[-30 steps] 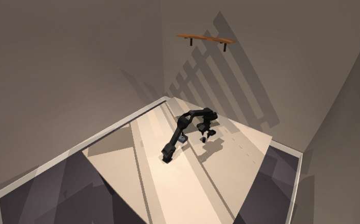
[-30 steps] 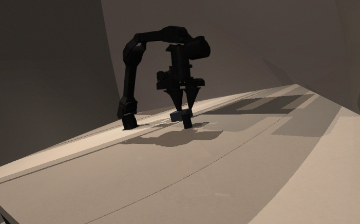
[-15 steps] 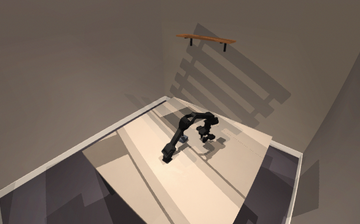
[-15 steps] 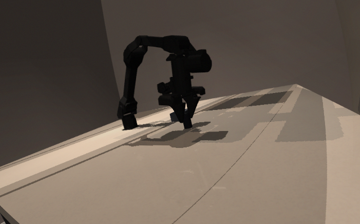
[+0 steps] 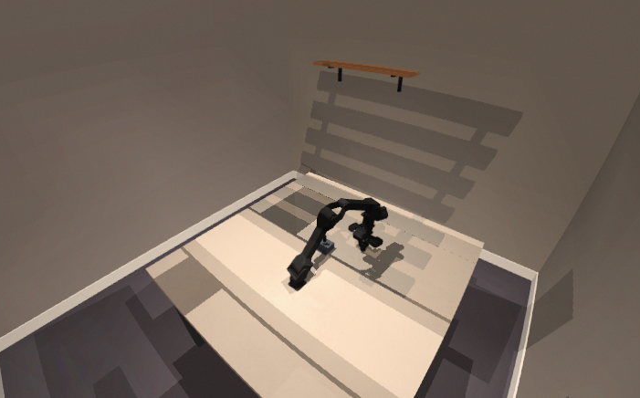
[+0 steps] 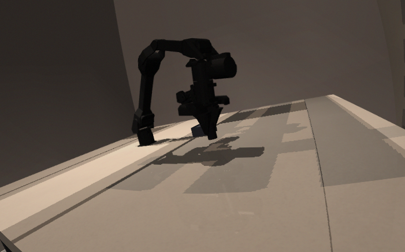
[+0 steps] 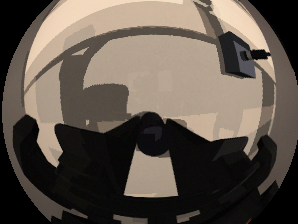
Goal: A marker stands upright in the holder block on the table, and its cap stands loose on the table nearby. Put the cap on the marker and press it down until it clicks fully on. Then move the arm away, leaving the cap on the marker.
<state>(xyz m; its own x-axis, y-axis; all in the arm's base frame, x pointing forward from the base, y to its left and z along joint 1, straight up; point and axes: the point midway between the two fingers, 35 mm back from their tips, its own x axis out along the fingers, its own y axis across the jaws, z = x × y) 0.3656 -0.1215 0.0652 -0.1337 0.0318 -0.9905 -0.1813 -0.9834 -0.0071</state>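
The grey holder block is 100 mm behind my gripper tip, 170 mm to the left of it and 10 mm below it. The rest, counted from my gripper tip: black cap (10 mm ahead, 10 mm above).
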